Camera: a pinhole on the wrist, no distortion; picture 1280 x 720 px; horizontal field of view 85.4 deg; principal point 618.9 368.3 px. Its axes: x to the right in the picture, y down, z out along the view. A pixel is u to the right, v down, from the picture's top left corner.
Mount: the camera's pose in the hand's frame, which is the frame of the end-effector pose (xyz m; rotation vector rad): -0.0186 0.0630 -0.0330 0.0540 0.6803 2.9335
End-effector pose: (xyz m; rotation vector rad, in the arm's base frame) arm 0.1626 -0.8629 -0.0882 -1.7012 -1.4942 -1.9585
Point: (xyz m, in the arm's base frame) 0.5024 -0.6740 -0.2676
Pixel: outside the picture
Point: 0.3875 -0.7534 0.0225
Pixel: 446 409
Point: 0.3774 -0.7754 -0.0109
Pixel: 518 439
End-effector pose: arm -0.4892 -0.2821 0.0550 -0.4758 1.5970 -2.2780
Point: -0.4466 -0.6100 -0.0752
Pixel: 438 289
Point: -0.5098 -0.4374 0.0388
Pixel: 117 624
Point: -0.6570 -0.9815 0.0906
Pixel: 76 466
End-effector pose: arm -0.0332 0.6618 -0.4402 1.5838 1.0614 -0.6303
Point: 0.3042 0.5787 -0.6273
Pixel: outside the picture
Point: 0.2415 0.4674 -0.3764
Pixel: 614 163
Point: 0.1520 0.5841 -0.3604
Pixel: 644 24
